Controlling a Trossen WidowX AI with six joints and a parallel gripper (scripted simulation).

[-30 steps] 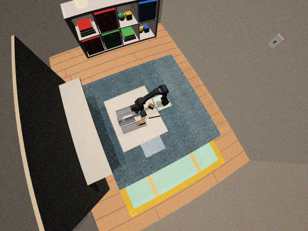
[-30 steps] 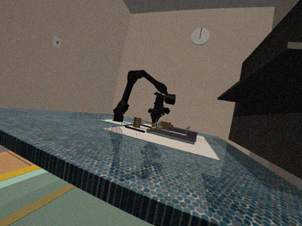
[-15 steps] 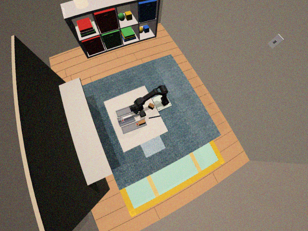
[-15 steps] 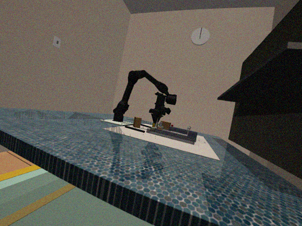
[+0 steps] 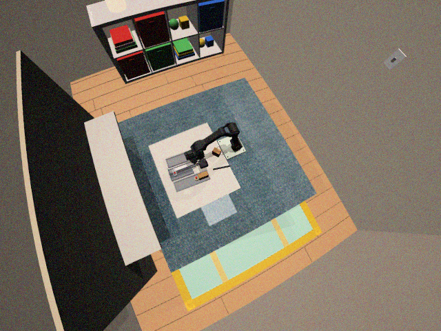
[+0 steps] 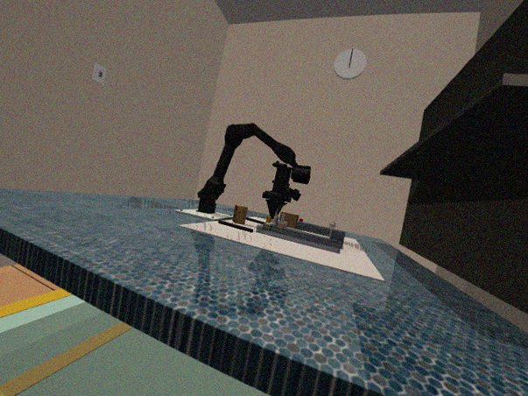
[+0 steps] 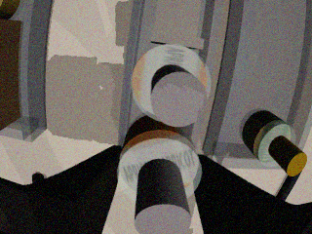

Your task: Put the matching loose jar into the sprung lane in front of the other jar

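Right now my gripper tip is 160 mm short of the lane rack and 30 mm above it.
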